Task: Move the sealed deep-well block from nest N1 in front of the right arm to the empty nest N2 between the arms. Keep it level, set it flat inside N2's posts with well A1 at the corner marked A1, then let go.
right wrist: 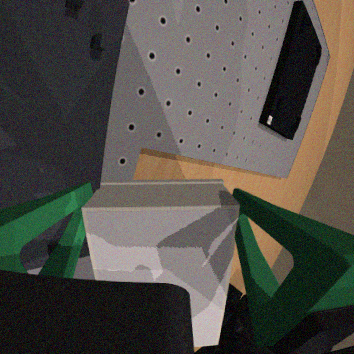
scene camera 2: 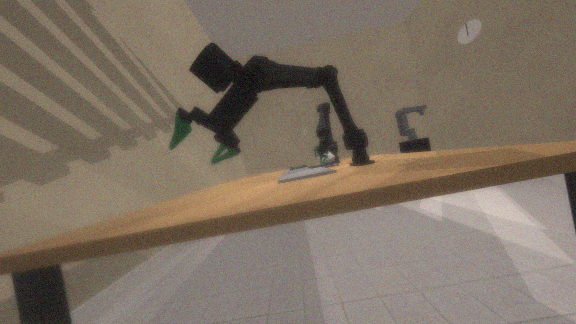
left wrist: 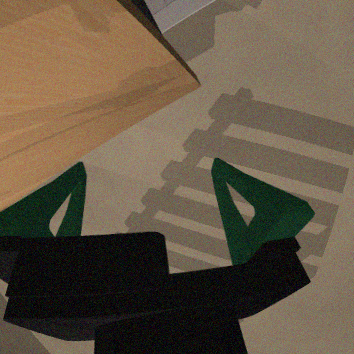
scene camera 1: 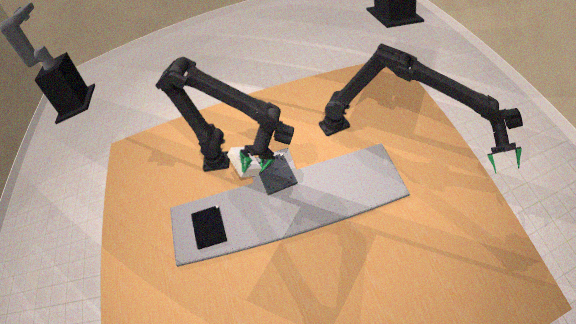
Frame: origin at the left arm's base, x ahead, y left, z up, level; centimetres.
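Where they show: left gripper, fingertip midpoint: (scene camera 2: pixel 192 156) (left wrist: pixel 150 165) (scene camera 1: pixel 507 171); right gripper, fingertip midpoint: (right wrist: pixel 162 194) (scene camera 2: pixel 318 160) (scene camera 1: pixel 252 171); left arm's base, origin of the base link: (scene camera 2: pixel 361 164) (scene camera 1: pixel 334 125); right arm's base, origin of the base link: (scene camera 1: pixel 216 162).
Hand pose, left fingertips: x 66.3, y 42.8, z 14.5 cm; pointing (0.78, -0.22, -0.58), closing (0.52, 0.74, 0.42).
Each offset is from my left fingertips to the top centre of the thing. "pt": to the spot under its first point. Level surfaces: height alone.
My right gripper (scene camera 1: pixel 253 167) (scene camera 2: pixel 325 156) (right wrist: pixel 162 194) is shut on the white sealed deep-well block {dx -61.7, dy -85.0, dz -3.3 cm} (scene camera 1: pixel 236 156) (right wrist: pixel 154 225), gripping its two sides just in front of the right arm's base. The block sits level at the back edge of the grey perforated board {dz -13.2 cm} (scene camera 1: pixel 354 181) (right wrist: pixel 197 53). A dark grey nest plate {dx -53.3, dy -75.6, dz -11.0 cm} (scene camera 1: pixel 279 177) (right wrist: pixel 53 88) lies right beside the block, between the arms. A black nest rectangle {pt dx -42.0, dy -107.9, dz -12.0 cm} (scene camera 1: pixel 208 226) (right wrist: pixel 291 81) with a white corner mark lies at the board's left end. My left gripper (scene camera 1: pixel 506 168) (scene camera 2: pixel 192 155) (left wrist: pixel 150 165) is open and empty, out past the table's right edge.
The wooden table {dz -14.5 cm} (scene camera 1: pixel 402 249) (left wrist: pixel 70 70) carries the board and both arm bases. A black pedestal with a grey device (scene camera 1: pixel 62 88) (scene camera 2: pixel 414 143) stands on the floor at the back left. Another black pedestal (scene camera 1: pixel 395 11) stands at the back.
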